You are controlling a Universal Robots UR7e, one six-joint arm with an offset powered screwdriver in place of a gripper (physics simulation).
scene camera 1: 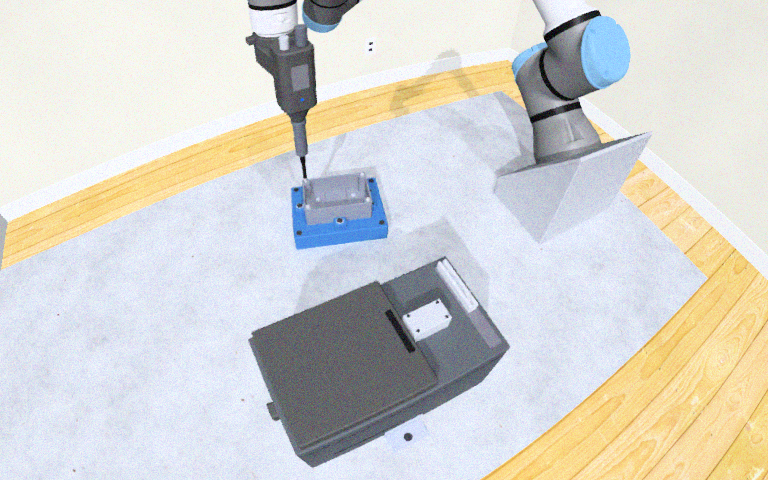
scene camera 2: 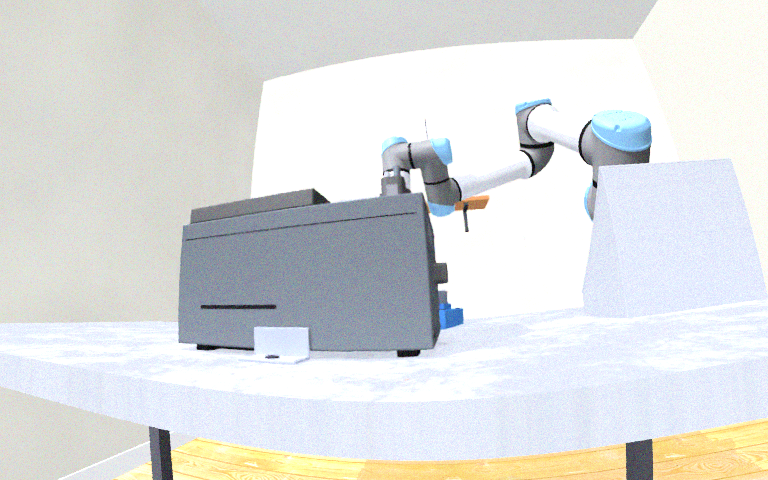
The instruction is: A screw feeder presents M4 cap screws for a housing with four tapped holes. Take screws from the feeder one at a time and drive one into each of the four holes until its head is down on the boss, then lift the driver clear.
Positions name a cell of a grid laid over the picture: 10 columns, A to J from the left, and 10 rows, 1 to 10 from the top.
A pale slotted rail (scene camera 1: F6): 0.52 m from the lens.
